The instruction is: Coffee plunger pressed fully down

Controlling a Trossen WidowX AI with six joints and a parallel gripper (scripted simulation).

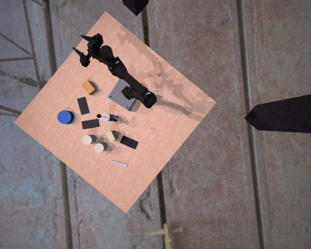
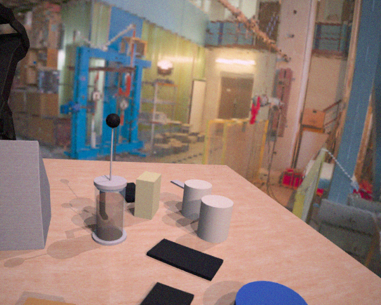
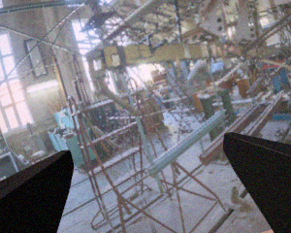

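My gripper tip is 410 mm above the coffee press, 280 mm to the right of it and 270 mm short of it. Round my gripper tip: orange block: 520 mm below, 200 mm ahead, 50 mm to the right; blue disc: 540 mm ahead, 530 mm below, 30 mm to the right; pale yellow block: 490 mm below, 390 mm to the left, 380 mm ahead.
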